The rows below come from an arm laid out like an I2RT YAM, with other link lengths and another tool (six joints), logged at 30 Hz.
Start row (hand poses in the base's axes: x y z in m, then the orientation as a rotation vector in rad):
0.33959, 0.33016, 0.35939, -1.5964, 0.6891, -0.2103
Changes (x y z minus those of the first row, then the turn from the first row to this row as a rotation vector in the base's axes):
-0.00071, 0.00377, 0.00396, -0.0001, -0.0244, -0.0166
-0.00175, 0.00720, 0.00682, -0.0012, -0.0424, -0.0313
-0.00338, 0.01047, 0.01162, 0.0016, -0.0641, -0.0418
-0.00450, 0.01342, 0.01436, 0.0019, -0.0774, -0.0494
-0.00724, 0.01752, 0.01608, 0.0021, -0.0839, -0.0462
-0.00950, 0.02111, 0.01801, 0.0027, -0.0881, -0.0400
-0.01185, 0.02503, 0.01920, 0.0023, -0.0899, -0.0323
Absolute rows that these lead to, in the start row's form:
0.33888, 0.33393, 0.36335, -1.5862, 0.6837, -0.2416
0.33784, 0.33736, 0.36621, -1.5787, 0.6816, -0.2669
0.33621, 0.34063, 0.37101, -1.5680, 0.6732, -0.2904
0.33509, 0.34358, 0.37375, -1.5623, 0.6690, -0.3061
0.33235, 0.34768, 0.37547, -1.5617, 0.6614, -0.3087
0.33009, 0.35127, 0.37740, -1.5622, 0.6531, -0.3072
0.32774, 0.35519, 0.37859, -1.5647, 0.6456, -0.3031

